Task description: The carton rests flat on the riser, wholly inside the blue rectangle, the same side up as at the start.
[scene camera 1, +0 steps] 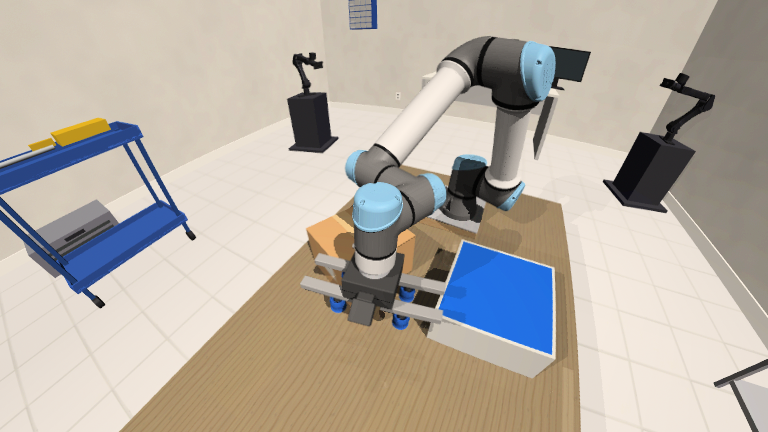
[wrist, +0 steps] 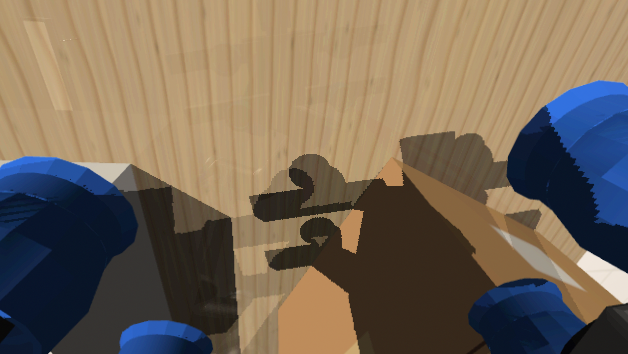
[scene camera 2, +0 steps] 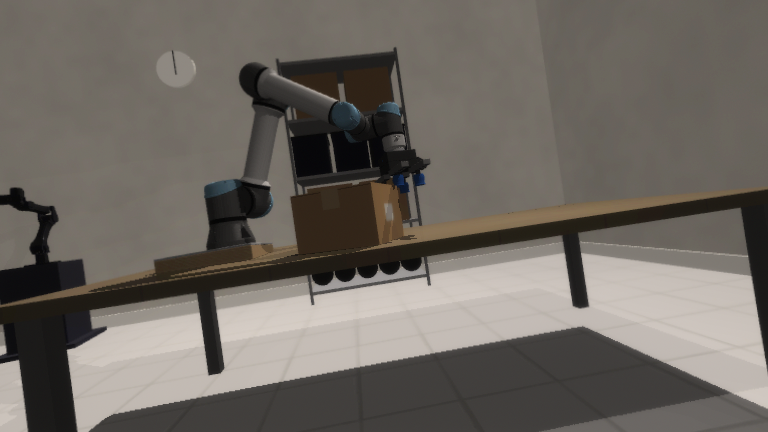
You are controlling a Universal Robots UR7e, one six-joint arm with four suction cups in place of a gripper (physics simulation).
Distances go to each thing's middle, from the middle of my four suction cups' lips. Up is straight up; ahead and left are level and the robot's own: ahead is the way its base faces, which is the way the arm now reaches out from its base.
The brown carton (scene camera 2: 368, 214) lies 210 mm behind my suction cup, 100 mm to the right of it and 80 mm below it. From my suction cup the other things lie so: riser with blue rectangle (scene camera 1: 498, 307) 120 mm behind, 300 mm to the left, 100 mm below.
